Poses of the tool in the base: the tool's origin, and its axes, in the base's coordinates. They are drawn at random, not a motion.
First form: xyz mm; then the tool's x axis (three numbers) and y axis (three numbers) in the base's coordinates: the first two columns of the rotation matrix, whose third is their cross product.
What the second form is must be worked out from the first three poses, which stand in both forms.
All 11 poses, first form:
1: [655 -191 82 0.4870 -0.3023 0.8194 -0.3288 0.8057 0.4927]
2: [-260 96 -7 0.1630 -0.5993 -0.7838 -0.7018 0.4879 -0.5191]
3: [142 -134 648 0.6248 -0.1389 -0.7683 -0.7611 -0.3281 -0.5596]
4: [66 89 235 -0.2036 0.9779 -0.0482 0.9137 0.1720 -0.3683]
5: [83 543 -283 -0.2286 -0.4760 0.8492 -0.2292 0.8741 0.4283]
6: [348 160 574 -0.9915 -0.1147 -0.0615 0.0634 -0.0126 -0.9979]
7: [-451 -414 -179 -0.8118 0.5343 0.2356 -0.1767 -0.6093 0.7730]
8: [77 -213 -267 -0.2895 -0.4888 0.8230 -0.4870 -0.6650 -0.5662]
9: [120 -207 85 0.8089 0.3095 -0.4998 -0.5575 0.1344 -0.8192]
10: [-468 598 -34 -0.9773 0.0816 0.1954 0.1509 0.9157 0.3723]
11: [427 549 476 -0.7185 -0.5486 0.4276 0.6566 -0.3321 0.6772]
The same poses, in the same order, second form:
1: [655 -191 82 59.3 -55.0 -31.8]
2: [-260 96 -7 -123.3 51.6 -74.8]
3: [142 -134 648 -119.0 50.2 -12.5]
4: [66 89 235 -158.4 2.8 101.8]
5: [83 543 -283 125.8 -58.1 -115.7]
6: [348 160 574 -88.9 3.5 -173.4]
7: [-451 -414 -179 52.7 -13.6 146.6]
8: [77 -213 -267 -94.6 -55.4 -120.6]
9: [120 -207 85 -71.0 30.0 20.9]
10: [-468 598 -34 157.7 -11.3 175.2]
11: [427 549 476 48.5 -25.3 -142.6]
